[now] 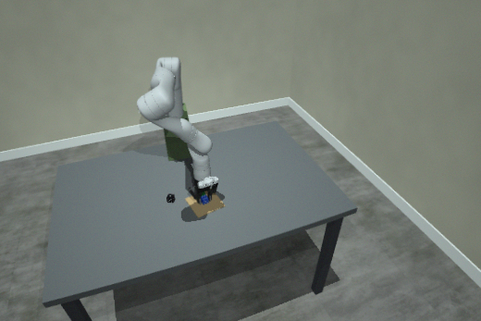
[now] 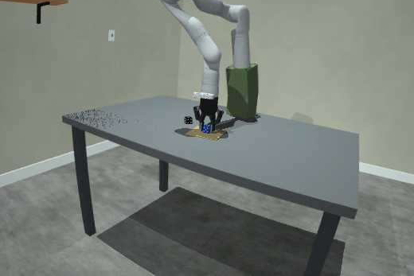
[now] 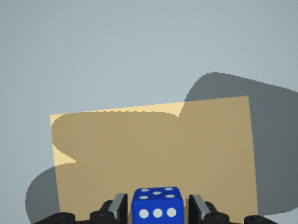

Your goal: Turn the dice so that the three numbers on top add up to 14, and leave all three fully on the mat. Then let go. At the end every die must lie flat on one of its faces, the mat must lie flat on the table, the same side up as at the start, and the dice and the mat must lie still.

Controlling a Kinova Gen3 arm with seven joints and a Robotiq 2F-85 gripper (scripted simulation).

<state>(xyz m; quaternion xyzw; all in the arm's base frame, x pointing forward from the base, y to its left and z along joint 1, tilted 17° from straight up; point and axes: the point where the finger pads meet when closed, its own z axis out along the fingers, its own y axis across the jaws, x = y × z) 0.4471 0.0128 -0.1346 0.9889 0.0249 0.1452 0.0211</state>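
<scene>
My hand is 1 cm above the blue die. Round my hand: tan mat 2 cm below; black die 14 cm to the right, 7 cm behind, 1 cm below; green die 5 cm behind, 1 cm below.
</scene>
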